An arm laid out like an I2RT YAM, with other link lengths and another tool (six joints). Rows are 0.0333 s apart.
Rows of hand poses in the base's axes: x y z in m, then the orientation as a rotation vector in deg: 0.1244, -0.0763, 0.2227, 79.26, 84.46, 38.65; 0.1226, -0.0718, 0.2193, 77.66, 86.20, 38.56; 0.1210, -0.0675, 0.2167, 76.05, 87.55, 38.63; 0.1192, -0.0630, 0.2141, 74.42, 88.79, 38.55; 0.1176, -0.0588, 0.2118, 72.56, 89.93, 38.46; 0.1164, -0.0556, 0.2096, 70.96, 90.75, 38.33; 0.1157, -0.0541, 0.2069, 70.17, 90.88, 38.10; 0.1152, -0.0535, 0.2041, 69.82, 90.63, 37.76; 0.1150, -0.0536, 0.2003, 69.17, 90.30, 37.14; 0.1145, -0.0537, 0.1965, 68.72, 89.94, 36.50; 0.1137, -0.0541, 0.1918, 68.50, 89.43, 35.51; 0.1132, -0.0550, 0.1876, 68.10, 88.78, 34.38; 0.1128, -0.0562, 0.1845, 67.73, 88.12, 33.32; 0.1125, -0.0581, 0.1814, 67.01, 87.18, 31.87; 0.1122, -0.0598, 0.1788, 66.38, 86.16, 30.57; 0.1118, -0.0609, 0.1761, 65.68, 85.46, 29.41; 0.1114, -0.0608, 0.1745, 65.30, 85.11, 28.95; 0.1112, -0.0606, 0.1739, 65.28, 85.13, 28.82; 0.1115, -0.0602, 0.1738, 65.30, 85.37, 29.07; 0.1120, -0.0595, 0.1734, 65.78, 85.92, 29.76; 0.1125, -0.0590, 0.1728, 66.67, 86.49, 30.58; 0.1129, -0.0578, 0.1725, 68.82, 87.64, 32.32; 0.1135, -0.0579, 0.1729, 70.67, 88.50, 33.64; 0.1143, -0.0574, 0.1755, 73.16, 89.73, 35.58
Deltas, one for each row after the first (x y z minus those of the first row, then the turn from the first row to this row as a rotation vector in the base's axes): -0.0018, 0.0045, -0.0034, -1.01, 0.44, 1.60; -0.0034, 0.0088, -0.0060, -1.94, 0.56, 3.05; -0.0052, 0.0133, -0.0086, -2.96, 0.66, 4.39; -0.0068, 0.0175, -0.0109, -4.13, 0.61, 5.76; -0.0080, 0.0207, -0.0131, -5.18, 0.47, 6.82; -0.0087, 0.0222, -0.0158, -5.81, 0.27, 7.11; -0.0092, 0.0228, -0.0186, -6.27, 0.05, 6.95; -0.0094, 0.0227, -0.0224, -7.10, -0.28, 6.74; -0.0099, 0.0226, -0.0262, -7.82, -0.52, 6.42; -0.0107, 0.0222, -0.0309, -8.62, -0.64, 5.76; -0.0112, 0.0213, -0.0351, -9.63, -0.89, 5.02; -0.0116, 0.0201, -0.0382, -10.59, -1.15, 4.29; -0.0119, 0.0182, -0.0413, -12.03, -1.63, 3.36; -0.0122, 0.0165, -0.0439, -13.33, -2.17, 2.41; -0.0126, 0.0154, -0.0466, -14.56, -2.55, 1.74; -0.0130, 0.0155, -0.0482, -15.13, -2.81, 1.47; -0.0132, 0.0157, -0.0488, -15.22, -2.75, 1.43; -0.0129, 0.0161, -0.0489, -15.03, -2.67, 1.68; -0.0124, 0.0168, -0.0493, -14.25, -2.31, 2.14; -0.0119, 0.0173, -0.0499, -13.11, -1.80, 2.49; -0.0115, 0.0185, -0.0502, -10.54, -0.62, 3.10; -0.0109, 0.0184, -0.0498, -8.46, 0.38, 3.47; -0.0101, 0.0189, -0.0472, -5.55, 1.74, 4.10
